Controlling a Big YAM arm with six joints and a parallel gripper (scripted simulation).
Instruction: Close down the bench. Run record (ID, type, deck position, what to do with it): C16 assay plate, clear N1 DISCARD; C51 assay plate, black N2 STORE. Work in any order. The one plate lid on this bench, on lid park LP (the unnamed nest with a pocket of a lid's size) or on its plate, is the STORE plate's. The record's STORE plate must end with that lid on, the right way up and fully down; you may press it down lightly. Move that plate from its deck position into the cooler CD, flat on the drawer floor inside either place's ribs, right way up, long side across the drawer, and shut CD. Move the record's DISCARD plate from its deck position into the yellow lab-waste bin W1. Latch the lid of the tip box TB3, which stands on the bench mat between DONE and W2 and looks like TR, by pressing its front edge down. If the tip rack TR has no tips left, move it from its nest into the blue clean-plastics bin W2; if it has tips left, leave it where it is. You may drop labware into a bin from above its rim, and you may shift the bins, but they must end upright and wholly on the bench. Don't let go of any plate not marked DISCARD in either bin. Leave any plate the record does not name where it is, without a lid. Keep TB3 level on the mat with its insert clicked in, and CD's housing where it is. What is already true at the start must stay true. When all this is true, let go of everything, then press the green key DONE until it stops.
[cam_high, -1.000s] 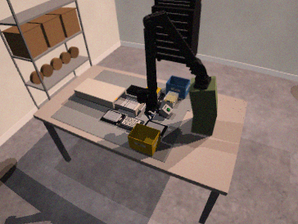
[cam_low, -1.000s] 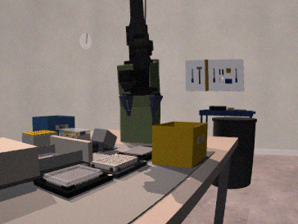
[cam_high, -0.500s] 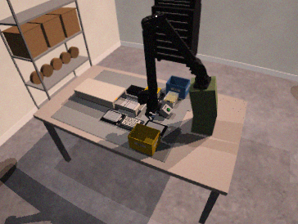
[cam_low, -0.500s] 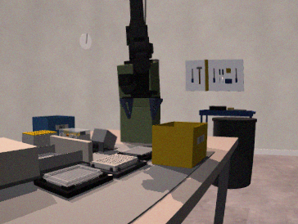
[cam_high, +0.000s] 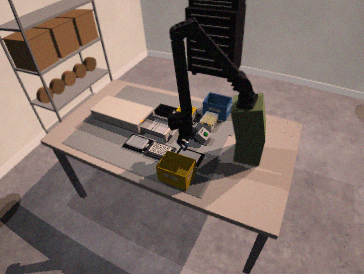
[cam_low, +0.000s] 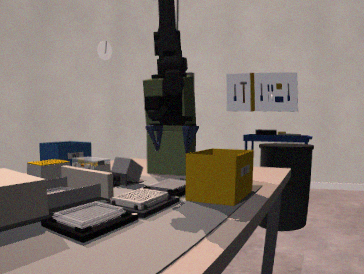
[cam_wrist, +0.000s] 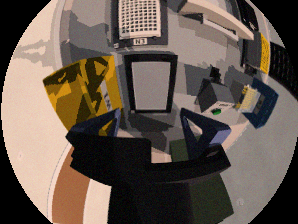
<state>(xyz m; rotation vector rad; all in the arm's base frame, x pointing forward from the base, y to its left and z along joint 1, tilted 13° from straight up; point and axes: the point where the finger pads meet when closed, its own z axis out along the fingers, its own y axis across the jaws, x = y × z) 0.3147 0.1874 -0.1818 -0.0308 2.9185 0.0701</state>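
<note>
The clear plate lid lies 110 mm below my hand. Round my hand: DONE key block (10 mm behind, 180 mm to the right, 70 mm below); then green key DONE (30 mm behind, 180 mm to the right, 60 mm below); then yellow bin W1 (10 mm behind, 150 mm to the left, 80 mm below).
</note>
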